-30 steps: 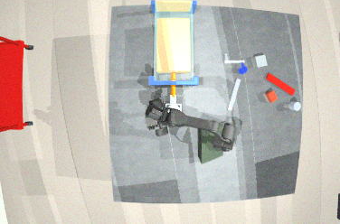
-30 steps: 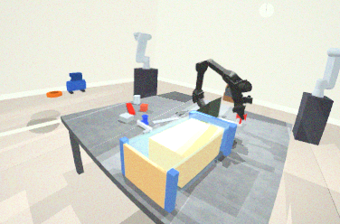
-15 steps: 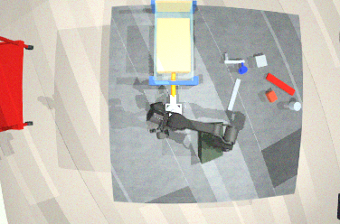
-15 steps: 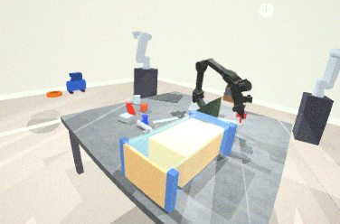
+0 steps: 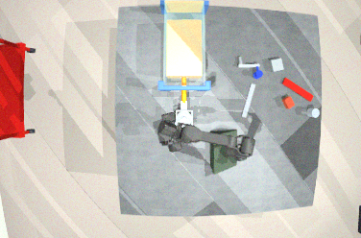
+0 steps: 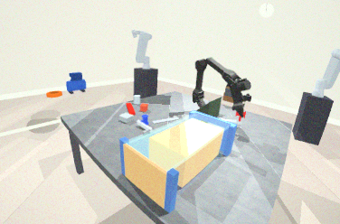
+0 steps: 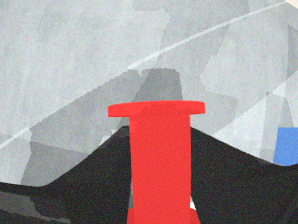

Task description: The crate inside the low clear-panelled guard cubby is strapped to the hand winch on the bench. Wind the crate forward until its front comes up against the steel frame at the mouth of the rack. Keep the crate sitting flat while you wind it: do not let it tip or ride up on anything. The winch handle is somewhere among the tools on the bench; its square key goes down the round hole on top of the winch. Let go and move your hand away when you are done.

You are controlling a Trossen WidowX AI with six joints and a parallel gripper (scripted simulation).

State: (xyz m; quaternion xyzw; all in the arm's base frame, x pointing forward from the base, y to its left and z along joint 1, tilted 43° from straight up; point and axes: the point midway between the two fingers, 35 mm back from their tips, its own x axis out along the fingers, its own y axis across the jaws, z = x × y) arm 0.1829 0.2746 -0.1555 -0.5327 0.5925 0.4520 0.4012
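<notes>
The winch handle with red grip is 2 cm ahead of my gripper tip, 5 cm to the right of it and 3 cm below it. Also, from my gripper tip: blue frame (20 cm ahead, 13 cm to the right, 3 cm below); white winch (3 cm ahead, 11 cm to the right, 10 cm below); clear-panelled cubby (44 cm ahead, 17 cm to the right, 2 cm below).
</notes>
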